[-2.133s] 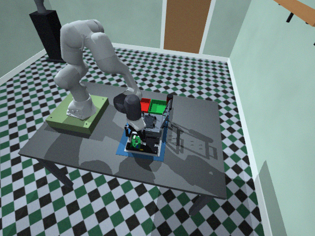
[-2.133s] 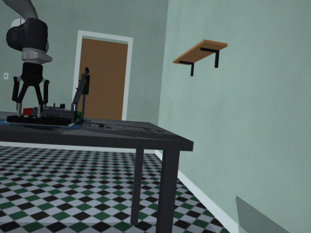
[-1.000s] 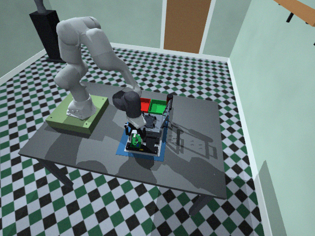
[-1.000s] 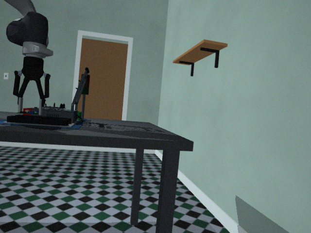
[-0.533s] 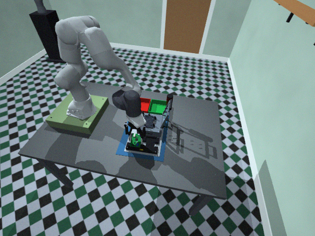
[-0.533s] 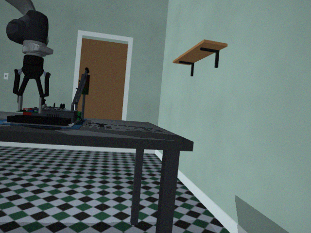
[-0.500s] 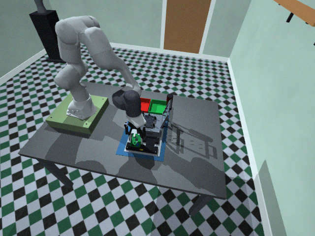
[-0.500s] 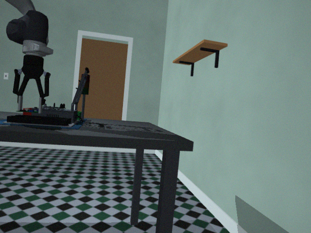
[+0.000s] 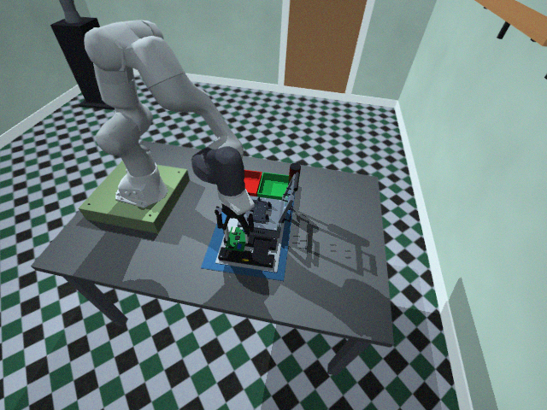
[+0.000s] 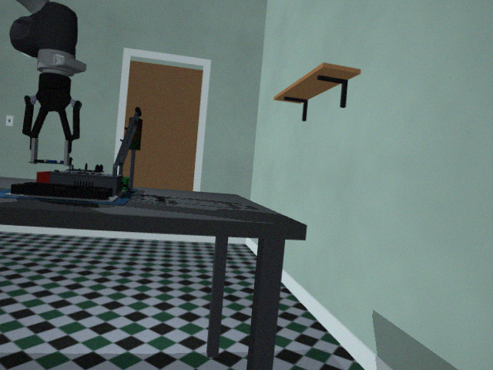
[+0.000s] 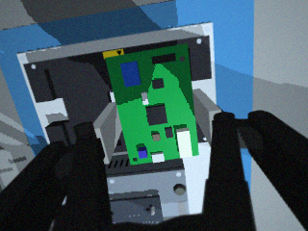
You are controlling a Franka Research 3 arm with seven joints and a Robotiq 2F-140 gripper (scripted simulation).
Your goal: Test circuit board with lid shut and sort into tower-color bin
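Now: hand 60 mm short of the tester plate, 180 mm to the right of it and 40 mm above it. Also, from my hand: tester lid: 180 mm ahead, 170 mm to the left, 70 mm above; then black latch hook: 230 mm to the left, 20 mm below; then green circuit board: 20 mm below.
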